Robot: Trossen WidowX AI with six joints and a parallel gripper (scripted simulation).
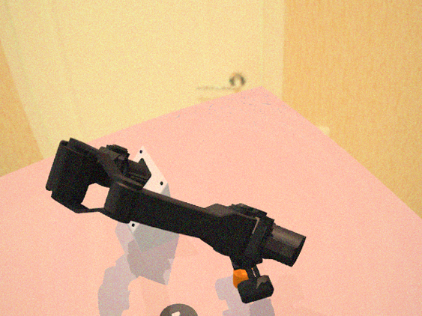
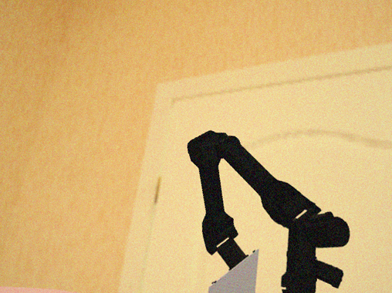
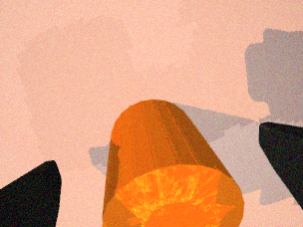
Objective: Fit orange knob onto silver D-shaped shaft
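Now: gripper tip 2 cm below the orange knob. From my gripper tip the other things lie so: round pedestal: 17 cm to the right, 3 cm ahead, 1 cm above.
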